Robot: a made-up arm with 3 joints. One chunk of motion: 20 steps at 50 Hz.
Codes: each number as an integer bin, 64 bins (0 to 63) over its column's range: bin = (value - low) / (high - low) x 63, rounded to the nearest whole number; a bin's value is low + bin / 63 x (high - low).
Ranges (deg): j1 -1.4..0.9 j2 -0.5..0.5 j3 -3..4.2
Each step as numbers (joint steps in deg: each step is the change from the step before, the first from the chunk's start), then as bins.
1 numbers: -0.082 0.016 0.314
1 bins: 36 33 29
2 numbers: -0.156 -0.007 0.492
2 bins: 34 31 31
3 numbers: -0.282 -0.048 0.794
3 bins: 31 28 33
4 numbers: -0.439 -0.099 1.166
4 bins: 26 25 36
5 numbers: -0.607 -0.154 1.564
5 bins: 22 22 40
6 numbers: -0.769 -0.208 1.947
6 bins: 17 18 43
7 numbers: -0.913 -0.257 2.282
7 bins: 13 15 46
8 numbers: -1.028 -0.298 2.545
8 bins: 10 13 49
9 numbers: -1.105 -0.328 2.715
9 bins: 8 11 50
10 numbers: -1.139 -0.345 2.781
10 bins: 7 10 51
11 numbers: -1.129 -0.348 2.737
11 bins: 7 10 50
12 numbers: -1.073 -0.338 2.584
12 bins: 9 10 49
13 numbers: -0.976 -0.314 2.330
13 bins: 12 12 47
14 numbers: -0.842 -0.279 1.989
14 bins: 15 14 44
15 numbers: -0.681 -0.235 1.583
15 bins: 20 17 40
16 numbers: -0.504 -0.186 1.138
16 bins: 25 20 36
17 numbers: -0.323 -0.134 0.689
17 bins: 30 23 32
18 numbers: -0.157 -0.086 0.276
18 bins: 34 26 29
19 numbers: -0.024 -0.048 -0.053
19 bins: 38 28 26
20 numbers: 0.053 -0.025 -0.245
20 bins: 40 30 24
